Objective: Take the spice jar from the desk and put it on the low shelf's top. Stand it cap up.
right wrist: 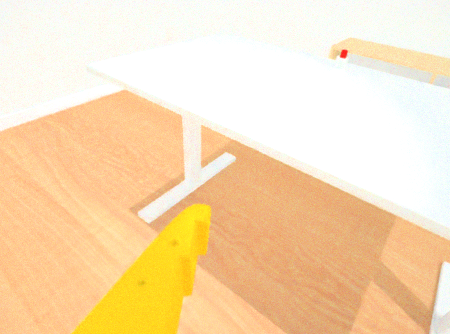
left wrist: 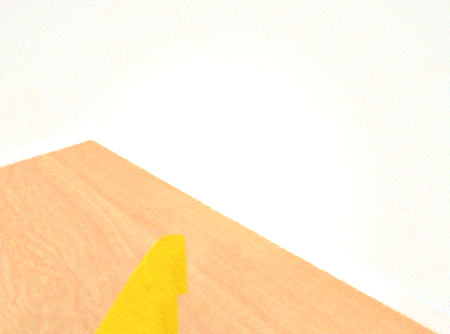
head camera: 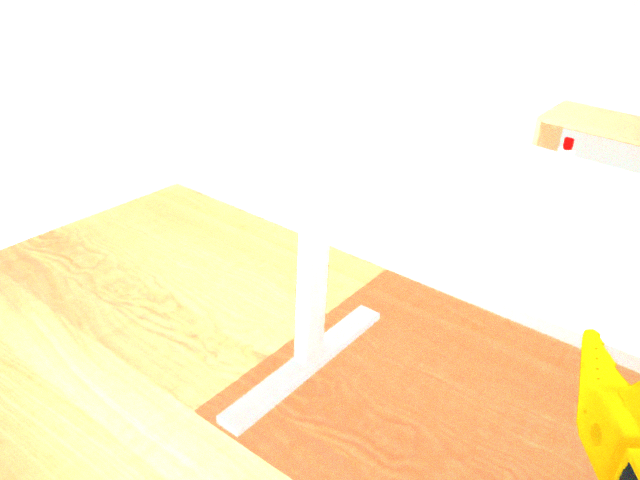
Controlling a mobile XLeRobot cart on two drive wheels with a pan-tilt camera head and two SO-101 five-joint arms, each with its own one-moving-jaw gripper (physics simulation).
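Frame: origin at the left arm's base, x ahead, y left, z up, level; millimetres.
Where they show: left hand, its tool point: (left wrist: 185, 255); right hand, its tool point: (right wrist: 209, 223) (head camera: 594, 337).
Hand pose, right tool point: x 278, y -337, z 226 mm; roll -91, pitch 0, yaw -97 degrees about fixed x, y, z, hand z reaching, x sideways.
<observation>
Things, the pixels of their centre, and the offset from my right tool point. "*": a spot on its surface instead. Level surfaces: height alone.
- spice jar, middle of its body: (head camera: 566, 152) (right wrist: 342, 59) dx +1014, dy -528, dz -248 mm
- white desk, height of its surface: dz -281 mm
- low shelf, height of its surface: dz -391 mm
- white desk leg, a spot on its surface: (head camera: 311, 299) (right wrist: 191, 148) * dx +1103, dy +56, dz -729 mm
The spice jar (head camera: 568, 143) (right wrist: 344, 54) shows as a small red cap. A little white body shows below the cap in the right wrist view. It looks upright at the far side of the white desk (head camera: 465, 258) (right wrist: 280, 105), in front of the low shelf's left end. The low shelf (head camera: 594, 117) (right wrist: 395, 52) is pale wood, partly cut off at the right in both views. My right gripper (head camera: 597, 361) (right wrist: 199, 220) is open and well short of the jar. My left gripper (left wrist: 172, 250) is open, above the floor. The jar does not show in the left wrist view.
A white desk leg (head camera: 311, 299) (right wrist: 192, 150) with a long foot (head camera: 268, 392) (right wrist: 175, 196) stands on the wooden floor (head camera: 155, 289) (left wrist: 75, 225) (right wrist: 90, 155). Another leg (right wrist: 441, 300) shows at the right edge. Pale walls (left wrist: 225, 75) (right wrist: 150, 30) rise behind.
</observation>
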